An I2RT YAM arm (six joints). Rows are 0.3 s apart.
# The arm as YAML. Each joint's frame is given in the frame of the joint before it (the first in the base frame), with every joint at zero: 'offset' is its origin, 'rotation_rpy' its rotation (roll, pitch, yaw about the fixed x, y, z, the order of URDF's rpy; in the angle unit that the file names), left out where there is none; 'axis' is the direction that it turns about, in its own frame. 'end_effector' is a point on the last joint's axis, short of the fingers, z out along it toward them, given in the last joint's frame.
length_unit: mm
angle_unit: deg
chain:
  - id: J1
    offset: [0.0, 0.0, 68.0]
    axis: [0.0, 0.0, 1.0]
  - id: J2
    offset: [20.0, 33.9, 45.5]
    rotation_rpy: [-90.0, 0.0, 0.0]
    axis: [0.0, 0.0, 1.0]
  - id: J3
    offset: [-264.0, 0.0, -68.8]
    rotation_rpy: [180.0, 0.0, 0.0]
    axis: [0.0, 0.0, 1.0]
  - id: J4
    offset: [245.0, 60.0, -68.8]
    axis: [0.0, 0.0, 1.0]
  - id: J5
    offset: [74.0, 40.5, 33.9]
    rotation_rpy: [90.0, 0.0, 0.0]
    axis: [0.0, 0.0, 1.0]
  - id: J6
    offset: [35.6, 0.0, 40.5]
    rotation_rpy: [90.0, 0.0, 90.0]
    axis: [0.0, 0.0, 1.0]
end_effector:
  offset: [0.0, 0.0, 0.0]
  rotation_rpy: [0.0, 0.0, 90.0]
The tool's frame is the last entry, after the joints.
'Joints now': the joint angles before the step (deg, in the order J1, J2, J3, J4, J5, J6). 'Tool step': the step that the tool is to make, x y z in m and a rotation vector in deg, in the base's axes. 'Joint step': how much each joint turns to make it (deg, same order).
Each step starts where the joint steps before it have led.
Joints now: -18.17 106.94 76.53 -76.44 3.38 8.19
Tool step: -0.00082 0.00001 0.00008 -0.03 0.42 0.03
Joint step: -0.03 -0.01 -0.04 -0.35 0.17 -0.01
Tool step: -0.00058 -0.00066 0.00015 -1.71 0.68 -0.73
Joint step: 0.03 0.00 0.00 -0.20 1.53 1.27
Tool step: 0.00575 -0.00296 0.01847 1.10 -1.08 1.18
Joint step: -0.29 0.00 4.46 -3.63 -0.89 -1.82
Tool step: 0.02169 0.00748 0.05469 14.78 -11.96 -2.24
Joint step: 0.50 0.00 12.98 -6.29 -17.92 -1.41
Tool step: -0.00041 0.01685 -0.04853 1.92 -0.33 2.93
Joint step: 2.61 0.01 -11.17 10.77 -1.85 -0.68
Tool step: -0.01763 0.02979 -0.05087 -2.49 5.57 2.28
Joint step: 4.91 -0.01 -12.37 8.33 3.02 3.46
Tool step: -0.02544 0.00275 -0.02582 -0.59 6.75 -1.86
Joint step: -0.24 0.01 -7.39 1.31 1.25 2.14
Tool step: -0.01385 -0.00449 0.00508 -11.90 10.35 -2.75
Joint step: 0.00 -0.01 0.02 -7.23 11.32 8.08
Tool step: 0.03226 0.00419 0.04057 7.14 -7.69 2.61
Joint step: 1.12 -0.02 11.26 -5.25 -7.00 -4.85
